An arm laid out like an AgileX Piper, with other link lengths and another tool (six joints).
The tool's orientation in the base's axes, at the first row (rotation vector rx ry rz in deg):
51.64, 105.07, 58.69
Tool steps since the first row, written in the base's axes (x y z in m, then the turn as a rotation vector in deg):
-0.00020, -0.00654, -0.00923, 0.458, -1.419, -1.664
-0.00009, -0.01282, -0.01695, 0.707, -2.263, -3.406
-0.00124, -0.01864, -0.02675, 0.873, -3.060, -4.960
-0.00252, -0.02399, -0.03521, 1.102, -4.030, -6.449
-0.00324, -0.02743, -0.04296, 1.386, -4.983, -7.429
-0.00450, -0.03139, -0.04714, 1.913, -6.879, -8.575
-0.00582, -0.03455, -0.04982, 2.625, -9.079, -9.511
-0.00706, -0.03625, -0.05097, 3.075, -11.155, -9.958
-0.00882, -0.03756, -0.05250, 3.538, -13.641, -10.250
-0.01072, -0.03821, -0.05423, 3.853, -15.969, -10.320
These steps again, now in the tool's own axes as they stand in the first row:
-0.00267, -0.01096, 0.00086, -0.884, -1.983, 0.527
-0.00571, -0.02041, 0.00158, -1.165, -3.839, 1.062
-0.00720, -0.03176, 0.00198, -1.432, -5.522, 1.476
-0.00865, -0.04175, 0.00197, -1.893, -7.208, 1.875
-0.00890, -0.05021, 0.00281, -2.520, -8.421, 2.163
-0.01050, -0.05580, 0.00185, -4.006, -10.124, 2.442
-0.01186, -0.05974, 0.00059, -5.893, -11.730, 2.730
-0.01247, -0.06169, -0.00066, -7.722, -12.897, 2.661
-0.01242, -0.06392, -0.00214, -9.958, -14.092, 2.432
-0.01168, -0.06608, -0.00348, -12.069, -15.051, 2.045

